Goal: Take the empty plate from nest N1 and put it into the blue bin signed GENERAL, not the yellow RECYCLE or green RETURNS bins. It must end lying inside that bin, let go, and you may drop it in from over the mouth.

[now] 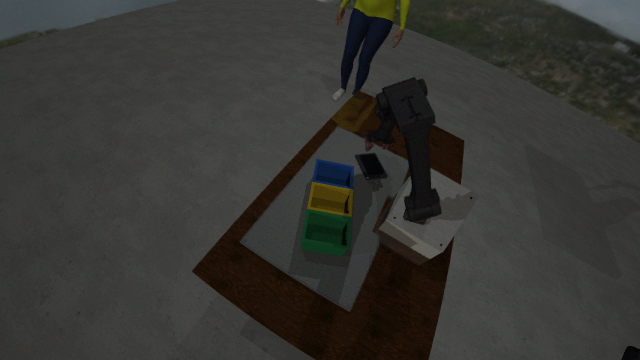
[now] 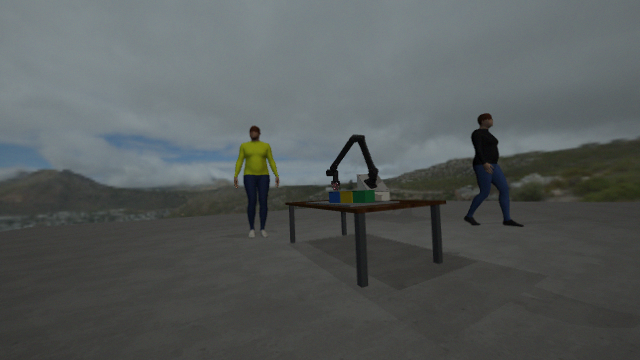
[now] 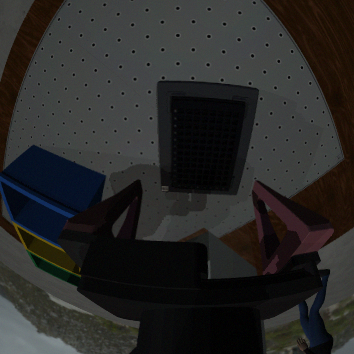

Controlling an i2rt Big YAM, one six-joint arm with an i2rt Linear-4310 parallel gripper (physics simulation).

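Places are measured from the arm's base along level axes (x ahead, y left, z up), in metres.
Where they show: gripper, fingertip midpoint: [image 1: 374, 149] [image 2: 335, 190] [image 3: 197, 185]; arm's base, link origin: [image 1: 417, 207] [image 2: 370, 184].
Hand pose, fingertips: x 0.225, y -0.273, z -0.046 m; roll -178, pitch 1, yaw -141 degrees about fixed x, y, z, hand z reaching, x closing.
Note:
Things, the pixels of their top centre, and the offset from my fingertips. "*": a spot on its surface instead. Level surfaces: height alone.
- dark plate, top centre: [image 3: 205, 150] [image 1: 372, 163] 0.017 m back, 0.003 m left, 0.086 m down
- grey nest, surface spot: [image 3: 165, 130] * 0.035 m ahead, 0.019 m left, 0.100 m down
- grey perforated board, surface height: 0.112 m down
- brown table, surface height: 0.125 m down
The dark plate [image 1: 371, 165] [image 3: 207, 145] with a grid of wells lies flat in a grey nest [image 3: 165, 130]. No N1 label is readable. My gripper [image 1: 379, 145] [image 2: 335, 186] [image 3: 197, 185] is open and empty, with pink fingers pointing down. It is above the board near the nest, apart from the plate. The blue bin [image 1: 334, 172] [image 2: 334, 197] [image 3: 55, 175] stands beside the nest, at the end of a row with the yellow bin [image 1: 330, 199] [image 2: 346, 197] [image 3: 50, 251] and the green bin [image 1: 326, 233] [image 2: 364, 196] [image 3: 54, 270]. Bin signs are not readable.
The bins and nest stand on a grey perforated board [image 1: 270, 235] [image 3: 110, 65] on a brown table [image 1: 235, 270] [image 2: 400, 205]. The arm rises from a white base box [image 1: 452, 192]. A person in yellow [image 1: 372, 30] [image 2: 256, 157] stands beyond the table; another in black [image 2: 485, 142] is at the right.

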